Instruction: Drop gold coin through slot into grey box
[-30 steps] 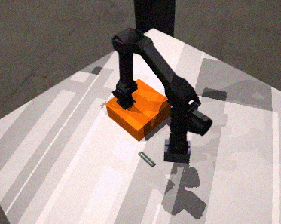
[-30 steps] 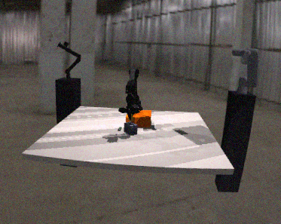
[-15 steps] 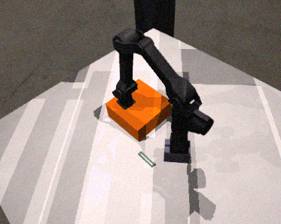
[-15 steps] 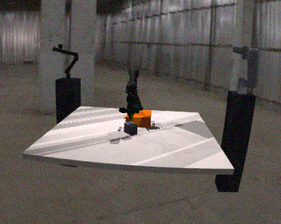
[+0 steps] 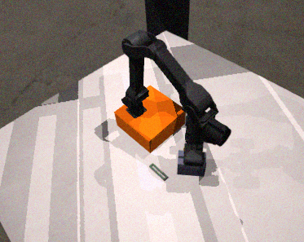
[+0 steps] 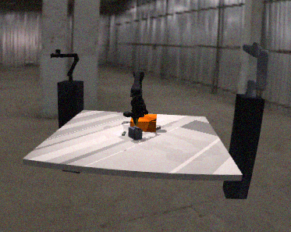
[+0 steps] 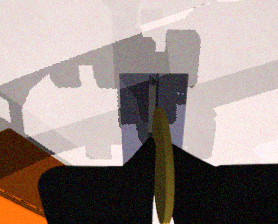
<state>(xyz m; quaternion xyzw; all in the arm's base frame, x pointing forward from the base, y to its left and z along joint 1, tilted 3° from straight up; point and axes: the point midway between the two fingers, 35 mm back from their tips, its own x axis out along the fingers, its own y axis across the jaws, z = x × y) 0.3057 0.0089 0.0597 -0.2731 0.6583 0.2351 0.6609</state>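
Now: the gold coin 2 cm above my gripper tip.
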